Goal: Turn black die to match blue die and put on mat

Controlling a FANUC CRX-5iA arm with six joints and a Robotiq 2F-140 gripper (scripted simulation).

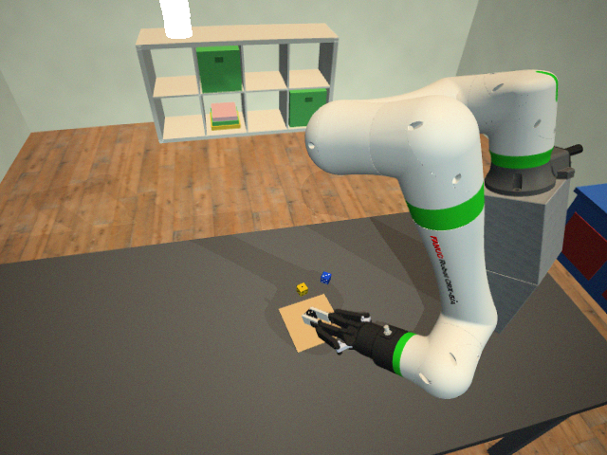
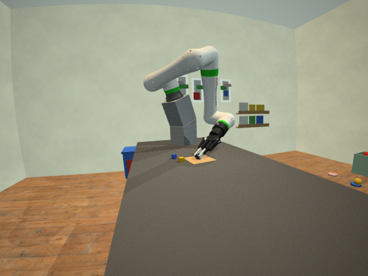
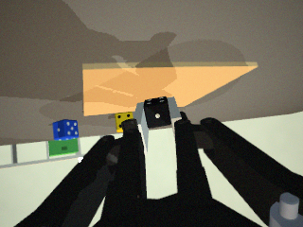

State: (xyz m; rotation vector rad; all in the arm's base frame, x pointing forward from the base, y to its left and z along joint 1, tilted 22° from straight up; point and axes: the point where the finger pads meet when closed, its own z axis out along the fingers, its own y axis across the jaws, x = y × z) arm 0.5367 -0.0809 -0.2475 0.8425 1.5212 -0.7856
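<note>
My gripper is now 10 mm short of the black die, 20 mm to the left of it and 10 mm above it. Also, from my hand: blue die 80 mm behind, 140 mm to the right, 20 mm below; then yellow die 110 mm to the right, 20 mm below; then tan mat 10 mm ahead, 10 mm to the right, 30 mm below.
</note>
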